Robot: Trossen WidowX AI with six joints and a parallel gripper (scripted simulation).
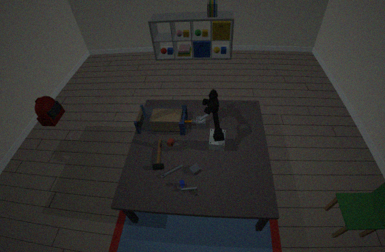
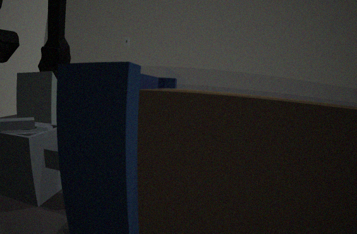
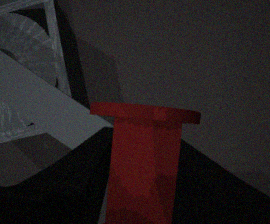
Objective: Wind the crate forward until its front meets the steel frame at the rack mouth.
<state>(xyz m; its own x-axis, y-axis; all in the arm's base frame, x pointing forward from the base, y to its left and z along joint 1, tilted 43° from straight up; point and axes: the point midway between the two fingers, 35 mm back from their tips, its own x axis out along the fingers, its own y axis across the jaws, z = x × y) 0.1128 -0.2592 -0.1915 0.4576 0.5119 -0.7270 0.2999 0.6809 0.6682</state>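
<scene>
The blue steel frame lies 22 cm ahead of my gripper tip, 8 cm to the left of it and 2 cm below it. From my gripper tip the other things lie so: red knob (1 cm behind); grey winch (4 cm ahead, 7 cm to the left, 10 cm below); grey winch handle (1 cm ahead, 3 cm to the left, 3 cm below).
</scene>
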